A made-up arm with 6 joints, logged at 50 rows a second.
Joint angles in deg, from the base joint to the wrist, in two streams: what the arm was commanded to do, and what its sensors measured. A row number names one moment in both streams.
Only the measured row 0 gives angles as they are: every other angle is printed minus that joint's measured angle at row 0.
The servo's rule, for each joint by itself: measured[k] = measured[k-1] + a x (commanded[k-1-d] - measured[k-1]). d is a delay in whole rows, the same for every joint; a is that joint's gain. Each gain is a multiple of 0.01, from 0.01 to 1. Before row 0 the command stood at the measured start. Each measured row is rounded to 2 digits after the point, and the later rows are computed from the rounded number. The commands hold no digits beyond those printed.
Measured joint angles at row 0:
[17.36 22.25 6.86 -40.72 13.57 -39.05]
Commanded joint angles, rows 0 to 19:
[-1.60 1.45 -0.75 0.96 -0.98 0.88]
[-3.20 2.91 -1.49 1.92 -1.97 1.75]
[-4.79 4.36 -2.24 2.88 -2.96 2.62]
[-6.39 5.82 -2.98 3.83 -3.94 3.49]
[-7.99 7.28 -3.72 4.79 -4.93 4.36]
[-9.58 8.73 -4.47 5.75 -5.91 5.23]
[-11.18 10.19 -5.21 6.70 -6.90 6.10]
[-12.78 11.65 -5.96 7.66 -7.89 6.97]
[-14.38 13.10 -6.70 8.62 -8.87 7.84]
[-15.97 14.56 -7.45 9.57 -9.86 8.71]
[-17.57 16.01 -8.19 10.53 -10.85 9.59]
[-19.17 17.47 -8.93 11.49 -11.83 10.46]
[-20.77 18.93 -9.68 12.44 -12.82 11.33]
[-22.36 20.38 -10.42 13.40 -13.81 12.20]
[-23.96 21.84 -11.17 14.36 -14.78 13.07]
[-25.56 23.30 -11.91 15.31 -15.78 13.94]
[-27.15 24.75 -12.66 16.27 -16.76 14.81]
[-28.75 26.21 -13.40 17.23 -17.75 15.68]
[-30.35 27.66 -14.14 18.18 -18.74 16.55]
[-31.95 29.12 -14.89 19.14 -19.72 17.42]
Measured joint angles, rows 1 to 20:
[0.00 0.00 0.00 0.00 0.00 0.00]
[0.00 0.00 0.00 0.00 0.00 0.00]
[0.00 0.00 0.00 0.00 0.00 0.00]
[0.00 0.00 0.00 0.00 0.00 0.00]
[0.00 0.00 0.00 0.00 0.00 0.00]
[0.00 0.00 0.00 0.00 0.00 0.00]
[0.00 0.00 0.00 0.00 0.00 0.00]
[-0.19 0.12 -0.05 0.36 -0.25 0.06]
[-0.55 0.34 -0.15 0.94 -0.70 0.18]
[-1.06 0.66 -0.30 1.66 -1.29 0.35]
[-1.70 1.07 -0.49 2.46 -1.98 0.57]
[-2.45 1.57 -0.72 3.32 -2.75 0.84]
[-3.31 2.14 -0.98 4.22 -3.57 1.15]
[-4.25 2.78 -1.28 5.14 -4.44 1.50]
[-5.27 3.49 -1.61 6.07 -5.34 1.88]
[-6.36 4.26 -1.97 7.01 -6.26 2.30]
[-7.51 5.08 -2.35 7.96 -7.20 2.75]
[-8.72 5.95 -2.76 8.91 -8.15 3.23]
[-9.97 6.87 -3.19 9.86 -9.11 3.74]
[-11.27 7.83 -3.64 10.81 -10.07 4.27]
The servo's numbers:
d 7
a 0.12 0.08 0.07 0.37 0.26 0.07

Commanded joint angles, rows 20 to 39:
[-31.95 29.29 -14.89 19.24 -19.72 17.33]
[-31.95 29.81 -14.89 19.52 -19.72 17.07]
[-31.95 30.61 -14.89 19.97 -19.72 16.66]
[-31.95 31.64 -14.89 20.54 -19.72 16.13]
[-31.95 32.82 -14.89 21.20 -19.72 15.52]
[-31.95 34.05 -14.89 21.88 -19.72 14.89]
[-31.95 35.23 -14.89 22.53 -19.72 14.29]
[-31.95 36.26 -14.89 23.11 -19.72 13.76]
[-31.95 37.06 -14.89 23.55 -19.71 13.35]
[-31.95 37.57 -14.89 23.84 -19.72 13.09]
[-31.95 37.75 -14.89 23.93 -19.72 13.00]
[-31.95 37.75 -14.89 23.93 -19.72 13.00]
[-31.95 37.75 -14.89 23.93 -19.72 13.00]
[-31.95 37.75 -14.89 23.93 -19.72 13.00]
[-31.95 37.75 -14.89 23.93 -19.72 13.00]
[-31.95 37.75 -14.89 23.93 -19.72 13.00]
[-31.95 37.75 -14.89 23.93 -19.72 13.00]
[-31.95 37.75 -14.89 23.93 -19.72 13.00]
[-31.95 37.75 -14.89 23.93 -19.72 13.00]
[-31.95 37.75 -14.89 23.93 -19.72 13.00]
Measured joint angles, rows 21 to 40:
[-12.60 8.83 -4.11 11.77 -11.04 4.83]
[-13.96 9.87 -4.60 12.73 -12.01 5.41]
[-15.35 10.94 -5.11 13.68 -12.99 6.01]
[-16.77 12.04 -5.64 14.64 -13.97 6.63]
[-18.21 13.17 -6.18 15.60 -14.95 7.26]
[-19.67 14.33 -6.74 16.55 -15.94 7.91]
[-21.14 15.51 -7.31 17.51 -16.92 8.58]
[-22.44 16.61 -7.84 18.15 -17.65 9.19]
[-23.58 17.67 -8.33 18.66 -18.19 9.74]
[-24.58 18.71 -8.79 19.14 -18.59 10.22]
[-25.46 19.74 -9.22 19.66 -18.88 10.63]
[-26.24 20.79 -9.62 20.23 -19.10 10.97]
[-26.93 21.85 -9.99 20.84 -19.26 11.24]
[-27.53 22.92 -10.33 21.47 -19.38 11.45]
[-28.06 23.99 -10.65 22.08 -19.47 11.61]
[-28.53 25.04 -10.95 22.62 -19.53 11.73]
[-28.94 26.04 -11.23 23.07 -19.58 11.83]
[-29.30 26.98 -11.49 23.39 -19.62 11.91]
[-29.62 27.84 -11.73 23.59 -19.65 11.99]
[-29.90 28.63 -11.95 23.72 -19.67 12.06]

